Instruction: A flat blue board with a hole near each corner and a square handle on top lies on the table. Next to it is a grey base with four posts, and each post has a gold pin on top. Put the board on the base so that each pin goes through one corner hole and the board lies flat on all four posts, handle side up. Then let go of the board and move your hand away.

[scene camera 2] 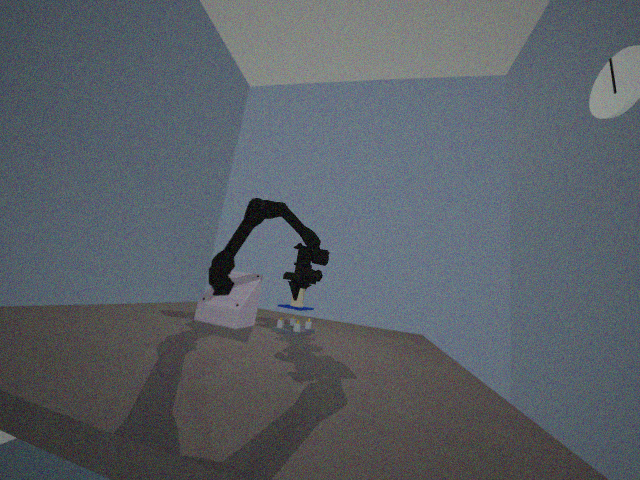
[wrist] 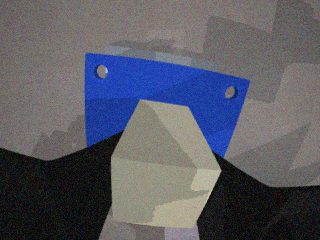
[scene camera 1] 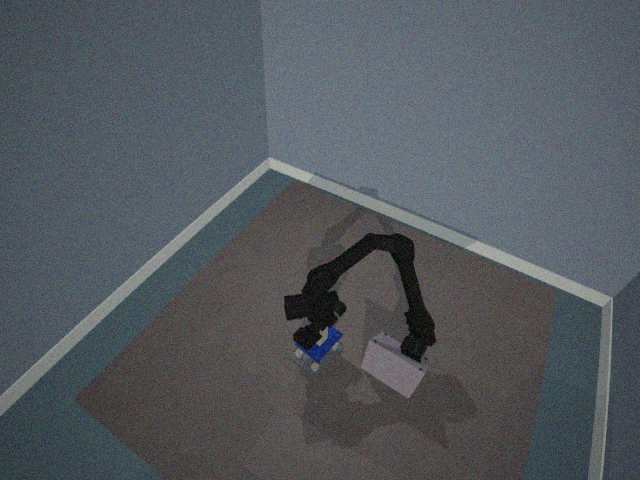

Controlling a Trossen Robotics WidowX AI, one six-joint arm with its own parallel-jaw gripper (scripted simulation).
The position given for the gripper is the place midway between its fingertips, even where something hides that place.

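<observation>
A blue board is carried by the gripper (scene camera 1: 319, 335) (scene camera 2: 297, 300) (wrist: 160, 139). Also present: a grey base (wrist: 108, 49).
</observation>
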